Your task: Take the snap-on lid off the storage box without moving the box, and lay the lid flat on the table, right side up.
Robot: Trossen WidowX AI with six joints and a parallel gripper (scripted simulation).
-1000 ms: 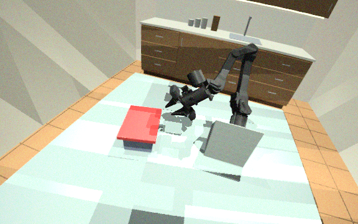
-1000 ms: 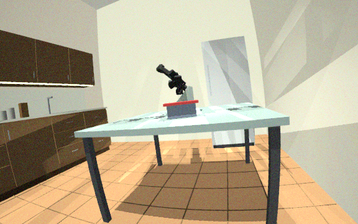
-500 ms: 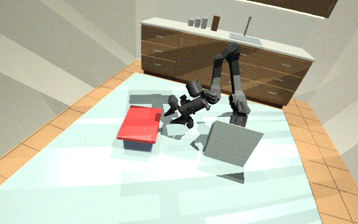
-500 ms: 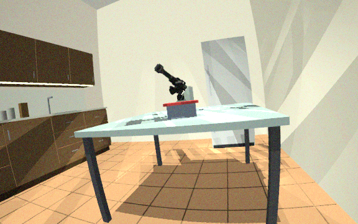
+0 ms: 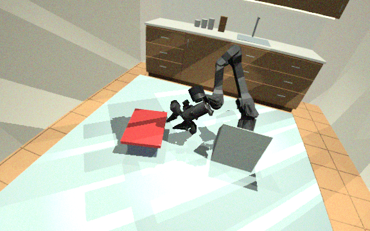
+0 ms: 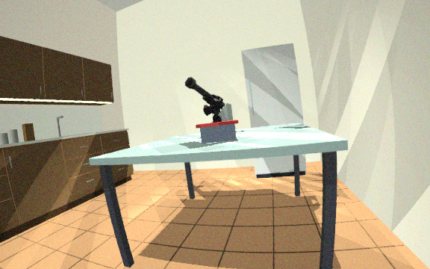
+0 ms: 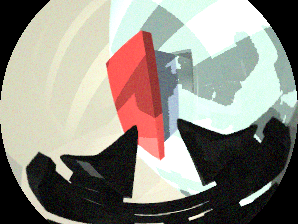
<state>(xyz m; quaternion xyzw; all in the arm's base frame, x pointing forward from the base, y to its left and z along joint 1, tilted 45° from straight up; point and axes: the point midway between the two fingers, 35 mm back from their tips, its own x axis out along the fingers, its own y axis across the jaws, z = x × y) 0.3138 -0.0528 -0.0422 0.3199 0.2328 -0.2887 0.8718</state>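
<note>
The lid lies 110 mm ahead of my gripper tip, 20 mm to the left of it and 20 mm below it. Round my gripper tip: storage box: 110 mm ahead, 80 mm below, 20 mm to the left.
</note>
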